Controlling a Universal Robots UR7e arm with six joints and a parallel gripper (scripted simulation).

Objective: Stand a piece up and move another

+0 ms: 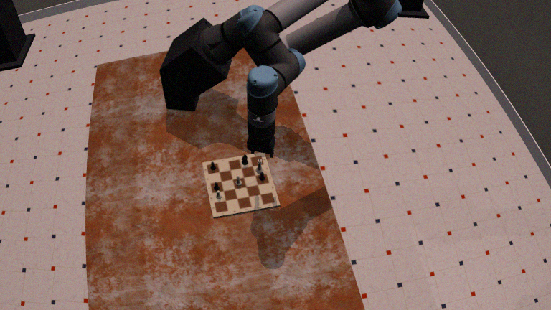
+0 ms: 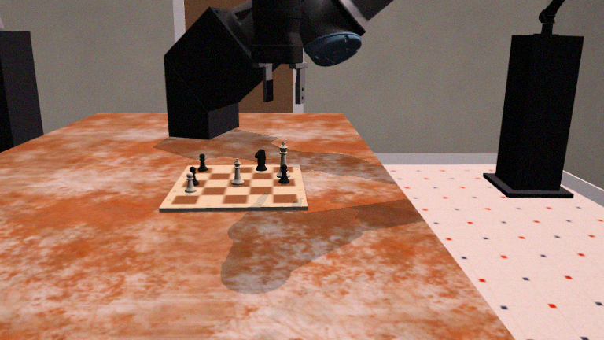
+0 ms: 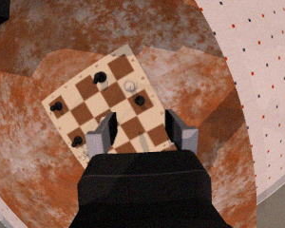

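The white queen lies 13 cm below my hand and 3 cm behind it. Also, from my hand: black knight: 14 cm below, 7 cm behind, 5 cm to the right; chessboard: 16 cm below, 8 cm to the right, 1 cm ahead; white bishop: 14 cm below, 8 cm to the right, 1 cm ahead.
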